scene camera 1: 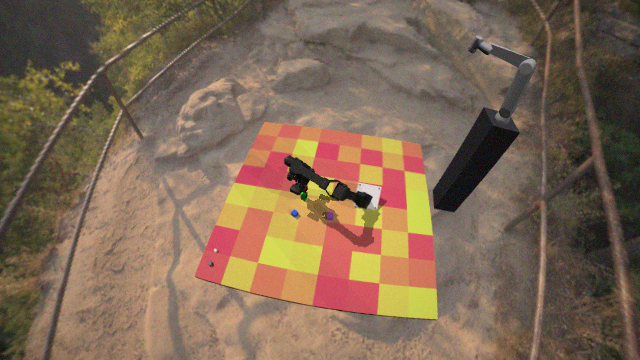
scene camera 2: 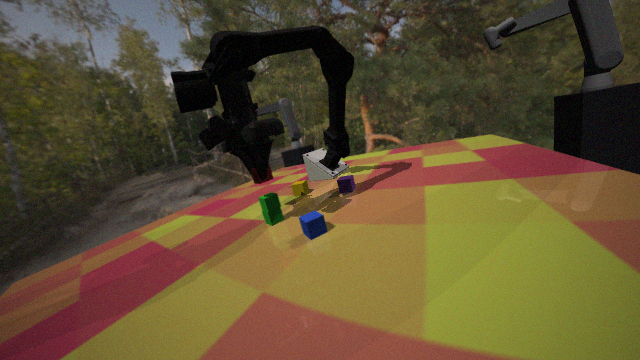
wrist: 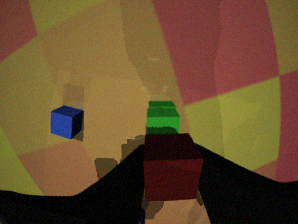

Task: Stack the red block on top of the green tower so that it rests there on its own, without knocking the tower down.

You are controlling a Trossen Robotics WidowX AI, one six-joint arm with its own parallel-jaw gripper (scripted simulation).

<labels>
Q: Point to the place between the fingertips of my gripper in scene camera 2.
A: At 260,179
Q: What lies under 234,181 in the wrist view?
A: My gripper.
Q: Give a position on a blue block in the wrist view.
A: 66,122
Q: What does my gripper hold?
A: A red block.
</labels>
